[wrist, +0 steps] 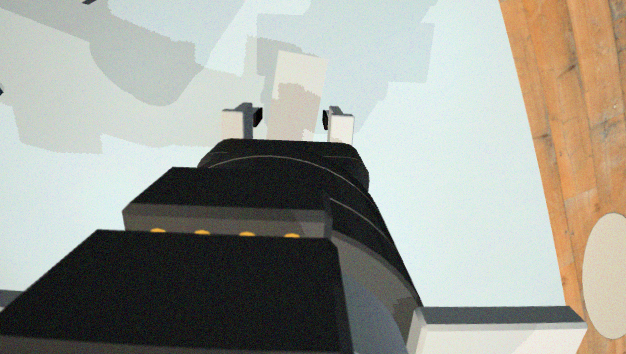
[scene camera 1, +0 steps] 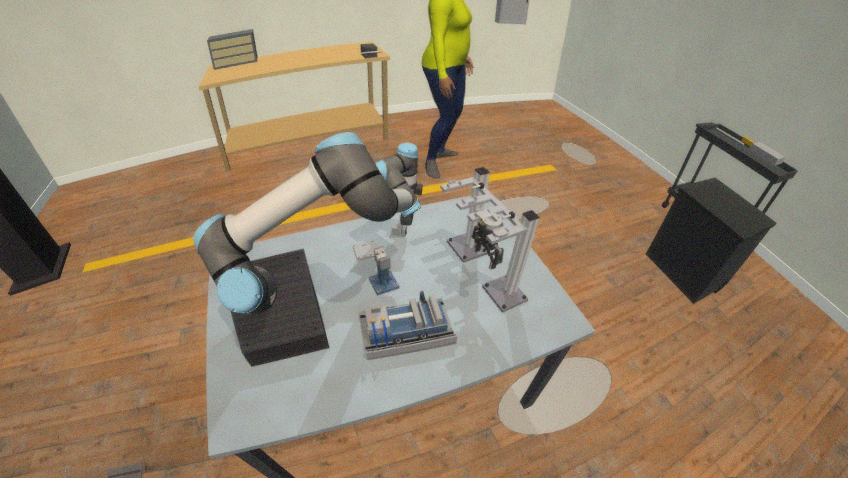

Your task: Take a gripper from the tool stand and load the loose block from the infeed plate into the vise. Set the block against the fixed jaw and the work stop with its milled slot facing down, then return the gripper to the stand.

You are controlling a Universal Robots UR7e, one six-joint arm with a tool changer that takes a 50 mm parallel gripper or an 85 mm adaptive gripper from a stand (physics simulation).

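Places are measured from the arm's base along level axes (x ahead, y left, z up), in metres.
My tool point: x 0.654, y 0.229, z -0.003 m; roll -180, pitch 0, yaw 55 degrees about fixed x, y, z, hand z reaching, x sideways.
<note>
Ahead of a thing's pixels: the offset from my tool point to its top centre.
My gripper [scene camera 1: 403, 228] [wrist: 291, 119] is the parallel one and is open, pointing down low over the back of the table. The pale block {dz -0.177, dx -0.027, dy +0.022 m} [wrist: 299, 75] shows between and beyond its two fingers in the wrist view, lying on the table with a visible gap on each side. No slot shows on its visible face. In the scene view the block is hard to tell from the fingertips. The infeed plate {dz -0.208, dx -0.197, dy -0.012 m} [scene camera 1: 361, 249] is nearer the arm's base, behind the blue pedestal. The vise {dz -0.117, dx -0.221, dy -0.432 m} [scene camera 1: 401, 325] stands at the front. The tool stand [scene camera 1: 519, 261] is at the right.
The black adaptive gripper [scene camera 1: 488, 244] hangs in the tool stand. A blue pedestal [scene camera 1: 384, 281] with a grey top stands between the vise and the infeed plate. A person [scene camera 1: 448, 44] stands behind the table. The table edge is to the right in the wrist view.
</note>
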